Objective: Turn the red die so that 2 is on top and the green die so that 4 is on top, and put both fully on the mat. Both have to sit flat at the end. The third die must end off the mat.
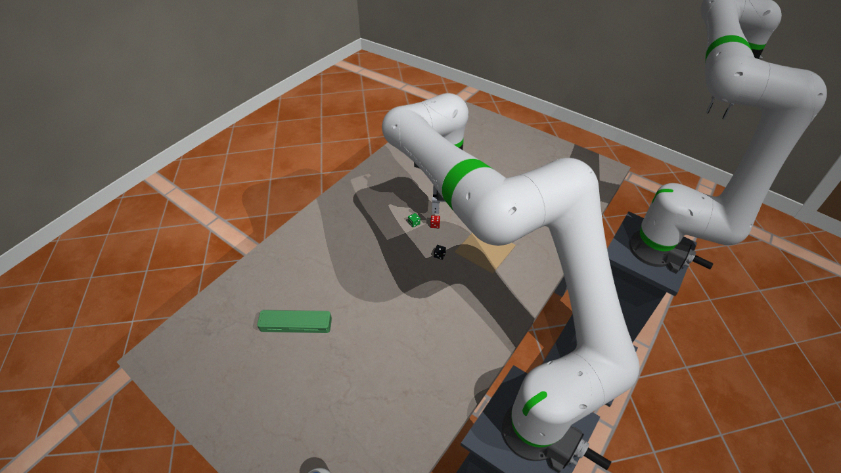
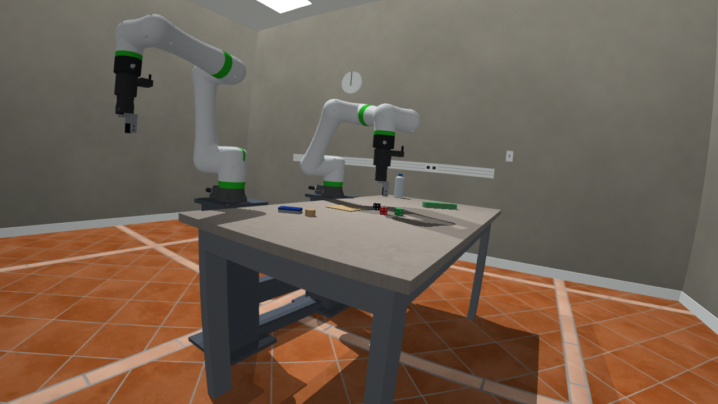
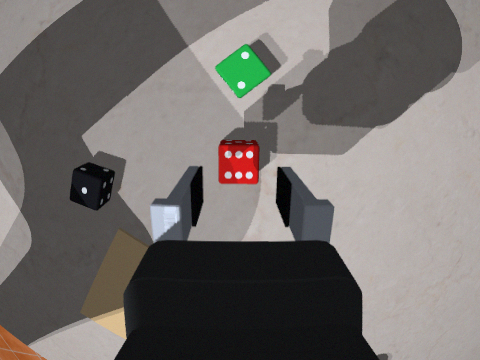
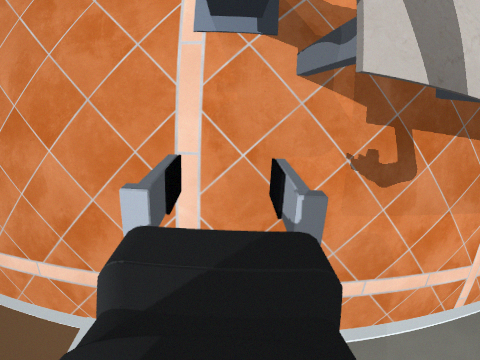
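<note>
Right now my left hand is 80 mm above the red die. Also, from my left hand: tan mat: 190 mm behind, 20 mm to the right, 100 mm below; green die: 60 mm ahead, 40 mm to the left, 80 mm below; black die: 90 mm behind, 90 mm to the left, 80 mm below.
</note>
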